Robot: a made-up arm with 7 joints. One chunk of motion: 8 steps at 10 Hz.
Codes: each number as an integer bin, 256 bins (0 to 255) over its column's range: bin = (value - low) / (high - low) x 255, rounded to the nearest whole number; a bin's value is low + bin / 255 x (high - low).
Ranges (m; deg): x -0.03..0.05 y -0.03..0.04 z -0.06..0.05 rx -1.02..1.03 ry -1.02..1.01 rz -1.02..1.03
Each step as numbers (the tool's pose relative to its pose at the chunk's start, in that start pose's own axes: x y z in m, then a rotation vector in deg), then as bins.
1 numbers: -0.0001 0.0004 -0.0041 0.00 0.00 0.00
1 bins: 95 111 130 127 128 127
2 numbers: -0.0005 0.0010 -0.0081 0.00 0.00 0.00
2 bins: 94 113 120 127 128 127
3 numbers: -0.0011 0.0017 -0.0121 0.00 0.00 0.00
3 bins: 92 115 111 127 128 127
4 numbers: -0.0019 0.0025 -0.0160 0.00 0.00 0.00
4 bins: 90 118 102 127 128 127
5 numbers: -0.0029 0.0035 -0.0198 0.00 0.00 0.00
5 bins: 86 122 93 127 128 127
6 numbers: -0.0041 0.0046 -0.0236 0.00 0.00 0.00
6 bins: 83 126 84 127 128 127
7 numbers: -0.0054 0.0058 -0.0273 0.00 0.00 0.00
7 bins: 78 130 76 127 128 127
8 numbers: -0.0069 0.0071 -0.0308 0.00 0.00 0.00
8 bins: 74 135 68 127 128 127
